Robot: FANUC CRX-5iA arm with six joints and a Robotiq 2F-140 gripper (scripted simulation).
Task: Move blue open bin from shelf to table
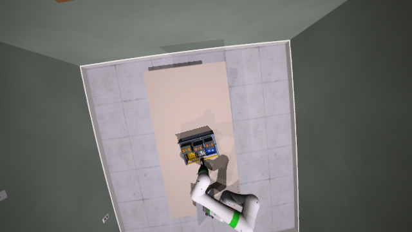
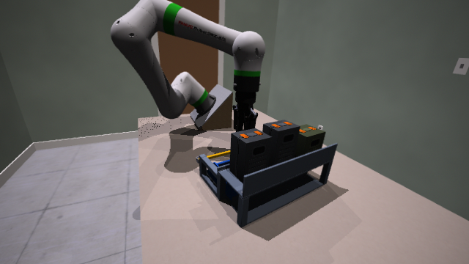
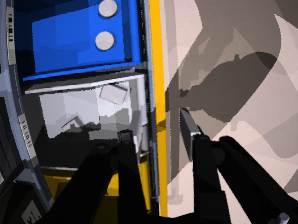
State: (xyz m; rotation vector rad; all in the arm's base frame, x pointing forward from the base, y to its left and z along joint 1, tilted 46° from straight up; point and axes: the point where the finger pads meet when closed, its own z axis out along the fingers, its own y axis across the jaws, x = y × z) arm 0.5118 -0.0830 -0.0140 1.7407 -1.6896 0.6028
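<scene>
Right now the yellow rail is 3 cm below my hand. Also, from my hand: grey bin (10 cm ahead, 5 cm below, 1 cm to the left); then yellow bin (12 cm to the left, 10 cm ahead, 5 cm below); then blue open bin (11 cm ahead, 10 cm to the right, 5 cm below).
</scene>
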